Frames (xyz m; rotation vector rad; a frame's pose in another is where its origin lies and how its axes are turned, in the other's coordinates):
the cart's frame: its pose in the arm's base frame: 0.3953 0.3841 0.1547 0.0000 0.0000 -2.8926
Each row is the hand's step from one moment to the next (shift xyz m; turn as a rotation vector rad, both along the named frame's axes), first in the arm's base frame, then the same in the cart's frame.
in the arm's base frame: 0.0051 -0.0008 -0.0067 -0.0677 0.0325 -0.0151
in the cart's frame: -0.0047 0.0020 -0.0067 0.0576 -0.0482 -0.0151
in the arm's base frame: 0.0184 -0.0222 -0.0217 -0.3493 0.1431 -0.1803
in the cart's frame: -0.0124 0.0260 -0.0217 0.3033 -0.2248 -0.1803
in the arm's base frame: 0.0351 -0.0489 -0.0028 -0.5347 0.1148 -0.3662
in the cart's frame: -0.0220 0.0560 -0.0028 0.4899 -0.2430 -0.3662
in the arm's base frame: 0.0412 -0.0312 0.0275 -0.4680 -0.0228 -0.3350
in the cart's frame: -0.0322 0.0404 0.0275 0.4592 -0.0932 -0.3350
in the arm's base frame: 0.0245 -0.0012 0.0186 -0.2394 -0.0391 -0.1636
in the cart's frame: -0.0234 0.0072 0.0186 0.2417 -0.0211 -0.1636
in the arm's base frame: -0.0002 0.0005 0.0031 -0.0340 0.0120 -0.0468
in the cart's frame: 0.0001 -0.0005 0.0031 0.0300 -0.0200 -0.0468
